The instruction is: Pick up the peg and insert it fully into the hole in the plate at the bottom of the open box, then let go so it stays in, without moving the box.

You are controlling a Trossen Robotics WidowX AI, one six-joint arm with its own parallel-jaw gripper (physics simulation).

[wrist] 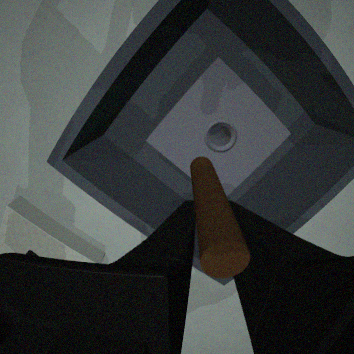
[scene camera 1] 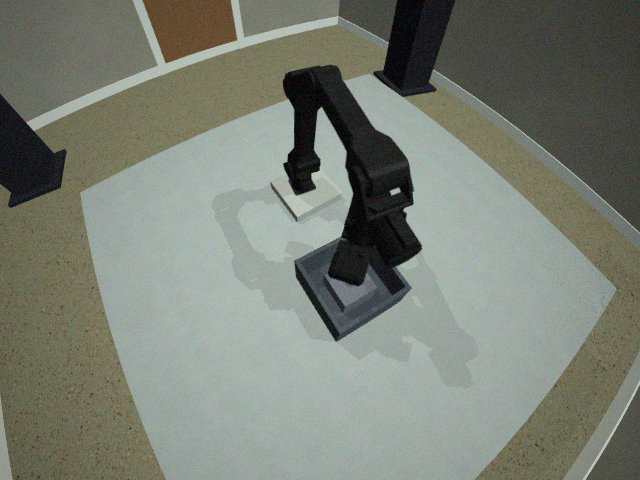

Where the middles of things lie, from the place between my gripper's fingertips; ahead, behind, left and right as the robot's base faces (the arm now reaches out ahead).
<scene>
I see my gripper 10 cm above the grey box [scene camera 1: 310, 269] and 3 cm short of it. The rest, counted from my hand: brown peg [wrist: 223, 253] 1 cm to the left, 1 cm ahead; light grey plate [scene camera 1: 346, 295] 11 cm below, 3 cm ahead.
</scene>
